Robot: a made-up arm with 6 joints. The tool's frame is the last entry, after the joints. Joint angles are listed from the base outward. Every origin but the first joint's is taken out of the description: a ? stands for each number. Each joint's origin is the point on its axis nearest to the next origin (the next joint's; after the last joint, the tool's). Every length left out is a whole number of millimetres.
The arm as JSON. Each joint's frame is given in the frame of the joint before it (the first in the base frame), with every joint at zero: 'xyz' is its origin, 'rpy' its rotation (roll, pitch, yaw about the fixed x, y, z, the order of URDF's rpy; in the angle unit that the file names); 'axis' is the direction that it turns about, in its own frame. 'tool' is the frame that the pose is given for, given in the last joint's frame.
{
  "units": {
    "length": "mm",
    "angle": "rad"
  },
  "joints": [
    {
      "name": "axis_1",
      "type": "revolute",
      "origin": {
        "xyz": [
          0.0,
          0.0,
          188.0
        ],
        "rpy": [
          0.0,
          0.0,
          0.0
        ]
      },
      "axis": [
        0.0,
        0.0,
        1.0
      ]
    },
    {
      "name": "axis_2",
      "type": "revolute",
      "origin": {
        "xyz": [
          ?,
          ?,
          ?
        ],
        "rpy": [
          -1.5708,
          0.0,
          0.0
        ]
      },
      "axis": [
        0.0,
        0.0,
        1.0
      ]
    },
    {
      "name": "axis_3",
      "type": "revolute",
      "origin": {
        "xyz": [
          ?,
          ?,
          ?
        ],
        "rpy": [
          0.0,
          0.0,
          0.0
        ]
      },
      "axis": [
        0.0,
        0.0,
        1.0
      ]
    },
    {
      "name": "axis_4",
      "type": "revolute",
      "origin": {
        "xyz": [
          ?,
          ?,
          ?
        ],
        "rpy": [
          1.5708,
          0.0,
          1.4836
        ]
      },
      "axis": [
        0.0,
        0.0,
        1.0
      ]
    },
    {
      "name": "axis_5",
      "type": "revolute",
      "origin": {
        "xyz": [
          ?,
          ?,
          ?
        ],
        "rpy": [
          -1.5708,
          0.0,
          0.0
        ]
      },
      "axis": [
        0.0,
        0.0,
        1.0
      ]
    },
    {
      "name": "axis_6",
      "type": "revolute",
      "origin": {
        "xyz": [
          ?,
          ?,
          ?
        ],
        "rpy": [
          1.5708,
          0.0,
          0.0
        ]
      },
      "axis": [
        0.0,
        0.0,
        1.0
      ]
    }
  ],
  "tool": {
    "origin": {
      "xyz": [
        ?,
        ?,
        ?
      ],
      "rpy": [
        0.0,
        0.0,
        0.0
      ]
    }
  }
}
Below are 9 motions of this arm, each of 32 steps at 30 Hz.
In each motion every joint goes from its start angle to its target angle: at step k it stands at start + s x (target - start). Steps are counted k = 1, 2, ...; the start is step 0. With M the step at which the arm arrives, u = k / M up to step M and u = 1 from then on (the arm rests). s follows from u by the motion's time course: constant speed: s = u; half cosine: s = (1 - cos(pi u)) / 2; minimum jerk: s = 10 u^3 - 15 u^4 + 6 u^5.
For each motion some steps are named. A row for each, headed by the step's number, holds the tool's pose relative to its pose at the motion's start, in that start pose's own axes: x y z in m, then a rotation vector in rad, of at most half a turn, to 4 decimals.
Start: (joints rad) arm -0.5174 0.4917 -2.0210 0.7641 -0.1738 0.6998
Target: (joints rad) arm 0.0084 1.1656 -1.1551 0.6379 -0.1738 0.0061
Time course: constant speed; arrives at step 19
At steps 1, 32:
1: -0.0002 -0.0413 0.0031 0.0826 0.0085 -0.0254
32: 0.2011 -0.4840 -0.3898 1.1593 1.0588 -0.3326

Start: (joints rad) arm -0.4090 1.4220 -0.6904 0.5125 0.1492 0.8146
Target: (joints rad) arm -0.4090 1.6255 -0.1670 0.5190 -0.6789 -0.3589
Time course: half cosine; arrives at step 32
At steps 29, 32:
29: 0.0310 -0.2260 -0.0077 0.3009 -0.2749 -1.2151
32: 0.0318 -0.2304 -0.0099 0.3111 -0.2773 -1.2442

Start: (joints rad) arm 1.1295 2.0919 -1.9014 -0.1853 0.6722 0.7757
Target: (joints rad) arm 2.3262 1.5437 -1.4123 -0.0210 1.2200 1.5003
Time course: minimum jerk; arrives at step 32
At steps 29, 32:
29: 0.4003 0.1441 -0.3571 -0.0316 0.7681 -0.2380
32: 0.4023 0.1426 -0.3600 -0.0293 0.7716 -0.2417

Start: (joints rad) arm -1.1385 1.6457 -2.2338 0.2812 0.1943 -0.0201
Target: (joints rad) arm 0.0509 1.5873 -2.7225 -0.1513 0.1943 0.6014
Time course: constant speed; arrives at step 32
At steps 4, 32:
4: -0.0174 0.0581 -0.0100 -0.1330 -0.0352 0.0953
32: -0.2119 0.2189 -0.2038 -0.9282 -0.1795 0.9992

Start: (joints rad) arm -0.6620 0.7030 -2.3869 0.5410 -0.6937 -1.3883
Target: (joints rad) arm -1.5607 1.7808 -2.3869 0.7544 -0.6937 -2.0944
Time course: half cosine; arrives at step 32
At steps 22, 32:
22: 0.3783 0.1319 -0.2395 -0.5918 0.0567 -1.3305
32: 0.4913 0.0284 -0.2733 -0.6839 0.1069 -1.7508

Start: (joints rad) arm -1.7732 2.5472 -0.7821 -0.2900 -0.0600 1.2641
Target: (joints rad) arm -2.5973 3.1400 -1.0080 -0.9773 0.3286 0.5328
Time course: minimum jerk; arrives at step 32
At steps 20, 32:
20: 0.0247 -0.1301 0.0680 0.2201 0.4523 -0.4518
32: 0.0637 -0.1604 0.0864 0.1575 0.6485 -0.6403

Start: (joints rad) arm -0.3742 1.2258 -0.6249 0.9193 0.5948 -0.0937
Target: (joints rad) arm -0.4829 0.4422 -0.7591 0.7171 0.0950 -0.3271
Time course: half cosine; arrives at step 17
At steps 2, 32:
2: -0.0048 0.0061 -0.0075 -0.0122 -0.0397 -0.0246
32: -0.0081 0.1355 -0.3027 -0.2596 -1.2869 -0.5858

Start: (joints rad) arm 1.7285 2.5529 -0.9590 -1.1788 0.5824 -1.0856
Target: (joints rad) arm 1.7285 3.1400 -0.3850 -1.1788 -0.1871 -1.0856
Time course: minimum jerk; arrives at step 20
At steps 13, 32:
13: -0.2309 0.2259 0.0231 -0.1747 -0.7947 -0.2325
32: -0.2693 0.3012 -0.0215 -0.2650 -1.0422 -0.2094

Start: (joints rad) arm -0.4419 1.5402 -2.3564 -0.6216 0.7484 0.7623
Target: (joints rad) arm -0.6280 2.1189 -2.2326 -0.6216 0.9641 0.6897
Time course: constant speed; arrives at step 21
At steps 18, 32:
18: 0.2810 -0.1028 0.1676 0.4318 0.6217 -0.3028
32: 0.3294 -0.1322 0.1784 0.5034 0.7290 -0.3457

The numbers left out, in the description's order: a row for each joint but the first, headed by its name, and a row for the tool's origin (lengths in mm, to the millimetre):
axis_2: 0.0 0.0 0.0
axis_3: -210.0 -29.0 0.0
axis_4: 363.0 -64.0 0.0
axis_5: 0.0 0.0 0.0
axis_6: 0.0 -69.0 0.0
tool: 0.0 0.0 0.0

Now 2 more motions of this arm.
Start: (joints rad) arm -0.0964 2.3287 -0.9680 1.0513 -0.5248 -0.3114
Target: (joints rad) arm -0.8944 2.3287 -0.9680 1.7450 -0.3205 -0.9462
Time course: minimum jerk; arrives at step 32
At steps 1, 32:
1: 0.0000 -0.0001 0.0000 0.0002 0.0001 0.0002
32: -0.0469 -0.2429 0.0378 0.5292 0.2925 0.6901

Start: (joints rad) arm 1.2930 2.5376 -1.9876 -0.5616 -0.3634 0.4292
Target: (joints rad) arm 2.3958 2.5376 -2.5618 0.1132 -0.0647 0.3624
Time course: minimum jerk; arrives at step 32
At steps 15, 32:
15: -0.1220 0.2787 -0.0097 -0.3596 -0.1495 0.1890
32: -0.2393 0.5740 -0.2424 -0.9604 -0.1158 0.5195

